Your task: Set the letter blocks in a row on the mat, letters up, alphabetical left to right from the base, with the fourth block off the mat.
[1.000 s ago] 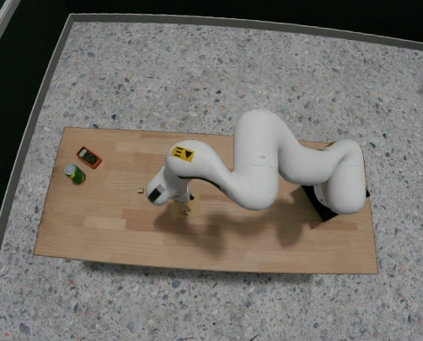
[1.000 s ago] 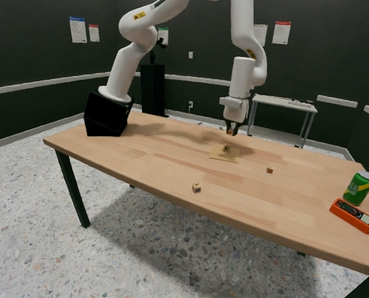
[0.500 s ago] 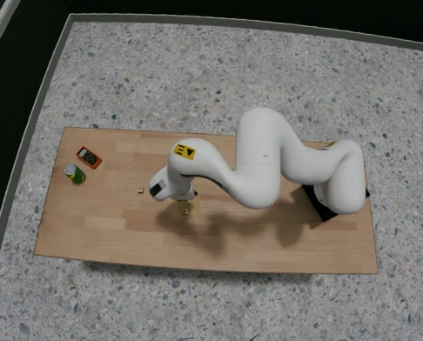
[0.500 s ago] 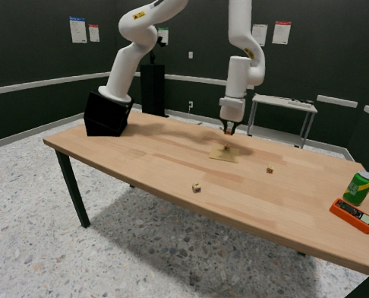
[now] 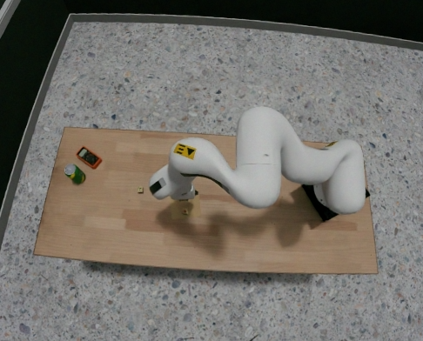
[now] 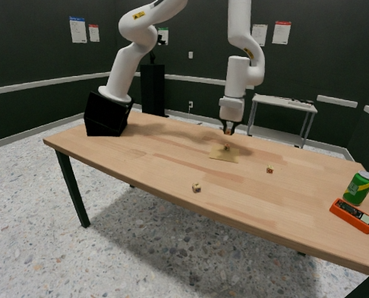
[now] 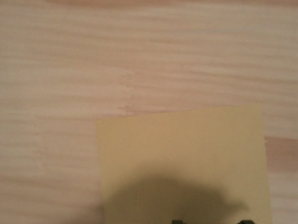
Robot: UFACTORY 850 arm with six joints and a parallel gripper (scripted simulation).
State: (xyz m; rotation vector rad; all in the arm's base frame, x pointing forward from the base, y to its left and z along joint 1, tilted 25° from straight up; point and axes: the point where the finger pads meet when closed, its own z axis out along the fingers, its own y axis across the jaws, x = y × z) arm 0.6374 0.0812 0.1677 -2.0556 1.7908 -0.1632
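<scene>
Right now my hand is 120 mm above the tan mat. The rest, counted from my hand: green can (550 mm ahead, 40 mm to the right, 60 mm below); then orange meter (530 mm ahead, 150 mm to the right, 110 mm below).
</scene>
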